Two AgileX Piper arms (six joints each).
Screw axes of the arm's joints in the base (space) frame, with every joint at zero. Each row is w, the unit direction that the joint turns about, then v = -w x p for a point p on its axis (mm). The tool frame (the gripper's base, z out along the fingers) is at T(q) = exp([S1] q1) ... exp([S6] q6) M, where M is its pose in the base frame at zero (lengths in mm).
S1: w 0 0 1 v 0.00 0.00 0.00
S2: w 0 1 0 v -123.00 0.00 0.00
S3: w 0 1 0 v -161.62 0.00 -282.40
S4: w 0.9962 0 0.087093 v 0.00 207.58 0.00
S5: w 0 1 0 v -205.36 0.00 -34.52
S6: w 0.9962 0 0.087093 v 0.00 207.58 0.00
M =
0.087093 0 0.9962 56.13
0 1 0 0.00
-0.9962 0 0.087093 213.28
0 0 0 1
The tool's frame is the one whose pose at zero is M.
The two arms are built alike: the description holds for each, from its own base.
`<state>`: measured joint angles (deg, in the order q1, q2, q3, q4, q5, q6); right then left.
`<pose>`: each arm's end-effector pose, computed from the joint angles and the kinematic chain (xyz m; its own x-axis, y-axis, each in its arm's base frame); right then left.
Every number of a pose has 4 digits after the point.
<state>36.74 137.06 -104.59 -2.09 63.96 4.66 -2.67 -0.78 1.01 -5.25 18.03 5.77</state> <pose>0.3731 0.2748 0.1000 -0.8385 -0.5445 0.0226 -0.5450 0.8378 -0.0343 0.0535 -0.0051 0.1798 -0.2270 0.0241 -0.9736 0.0772 0.9970 0.0067</pose>
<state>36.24 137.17 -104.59 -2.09 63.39 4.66 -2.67 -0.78 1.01 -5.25 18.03 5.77</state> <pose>0.3762 0.2721 0.0991 -0.8431 -0.5375 0.0146 -0.5377 0.8425 -0.0336 0.0535 -0.0051 0.1798 -0.2270 0.0241 -0.9736 0.0772 0.9970 0.0067</pose>
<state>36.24 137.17 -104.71 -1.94 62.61 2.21 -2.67 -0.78 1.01 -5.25 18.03 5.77</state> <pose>0.3774 0.2732 0.0996 -0.8199 -0.5725 0.0004 -0.5722 0.8195 -0.0301 0.0535 -0.0051 0.1798 -0.2270 0.0241 -0.9736 0.0772 0.9970 0.0067</pose>
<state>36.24 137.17 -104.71 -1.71 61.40 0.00 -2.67 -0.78 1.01 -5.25 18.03 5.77</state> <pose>0.3787 0.2746 0.0996 -0.7979 -0.6025 -0.0196 -0.6020 0.7981 -0.0265 0.0535 -0.0051 0.1798 -0.2270 0.0241 -0.9736 0.0772 0.9970 0.0067</pose>
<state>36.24 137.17 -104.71 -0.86 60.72 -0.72 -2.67 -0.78 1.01 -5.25 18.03 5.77</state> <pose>0.3789 0.2762 0.0996 -0.7942 -0.6068 -0.0315 -0.6067 0.7948 -0.0137 0.0535 -0.0051 0.1798 -0.2270 0.0241 -0.9736 0.0772 0.9970 0.0067</pose>
